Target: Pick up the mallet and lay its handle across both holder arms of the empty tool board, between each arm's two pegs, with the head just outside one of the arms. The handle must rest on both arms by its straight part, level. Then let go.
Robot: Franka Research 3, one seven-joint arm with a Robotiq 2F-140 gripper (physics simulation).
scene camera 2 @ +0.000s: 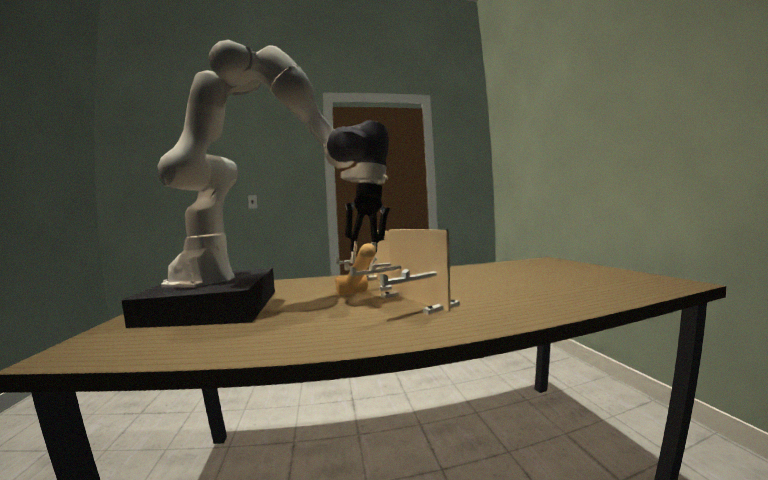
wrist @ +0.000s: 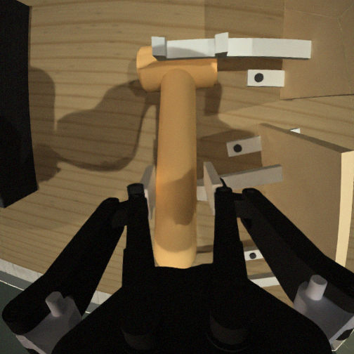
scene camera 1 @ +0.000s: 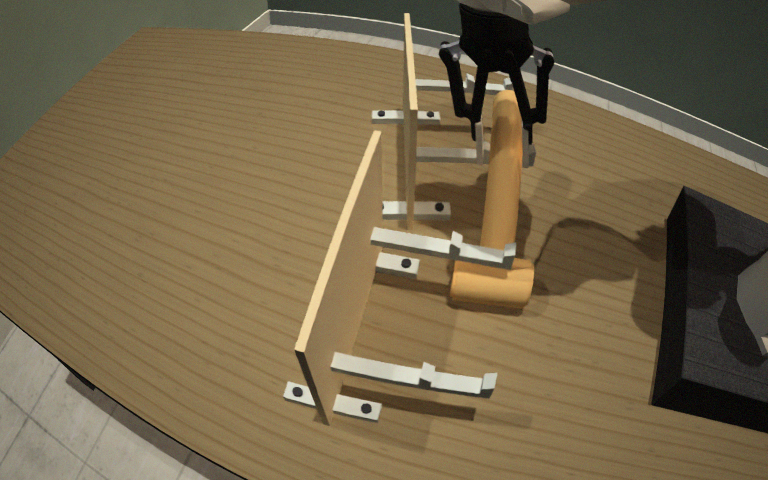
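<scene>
The orange mallet (scene camera 1: pixel 504 186) (scene camera 2: pixel 367 250) (wrist: pixel 177 125) has its head low, partly under the near board's upper arm (scene camera 1: pixel 419 240) (wrist: pixel 265 47) in scene camera 1. Its handle slopes up and crosses one arm of the far tool board (scene camera 1: pixel 410 84) (scene camera 2: pixel 421 260). The near tool board (scene camera 1: pixel 345 283) stands upright and carries two pegged arms. My gripper (scene camera 1: pixel 503 148) (scene camera 2: pixel 364 249) (wrist: pixel 179 175) points down with its fingers partly closed around the upper handle. One pad is at the handle's base-side face; a small gap shows at the other pad, so it is open. The covered contacts are hidden.
The lower arm (scene camera 1: pixel 379 369) of the near board extends over the table (scene camera 1: pixel 169 169) (scene camera 2: pixel 566 288). The black robot base block (scene camera 1: pixel 673 311) (scene camera 2: pixel 186 311) (wrist: pixel 15 100) stands on the base side of the mallet. White feet (scene camera 1: pixel 356 408) with dark screws support the boards.
</scene>
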